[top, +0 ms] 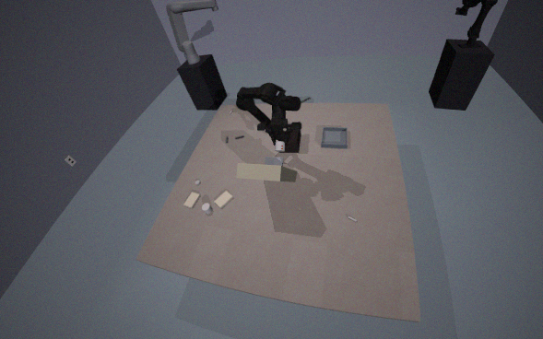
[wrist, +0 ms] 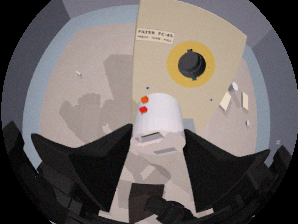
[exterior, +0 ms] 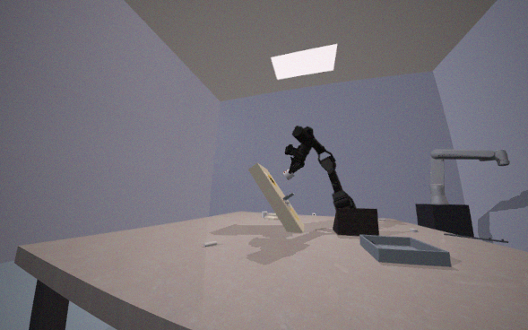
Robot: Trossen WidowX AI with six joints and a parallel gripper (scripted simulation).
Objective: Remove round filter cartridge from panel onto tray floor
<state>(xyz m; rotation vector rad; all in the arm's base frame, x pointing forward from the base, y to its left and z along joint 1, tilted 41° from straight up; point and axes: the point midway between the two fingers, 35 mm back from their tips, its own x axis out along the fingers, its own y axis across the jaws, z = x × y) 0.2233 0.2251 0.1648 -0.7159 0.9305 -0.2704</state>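
Right now my gripper tip is 35 cm past the grey tray, 26 cm above it and 21 cm to the right of it. The rest, counted from my gripper tip: service panel: 11 cm below, 7 cm ahead, 4 cm to the right; then round white cartridge: right at my gripper tip.
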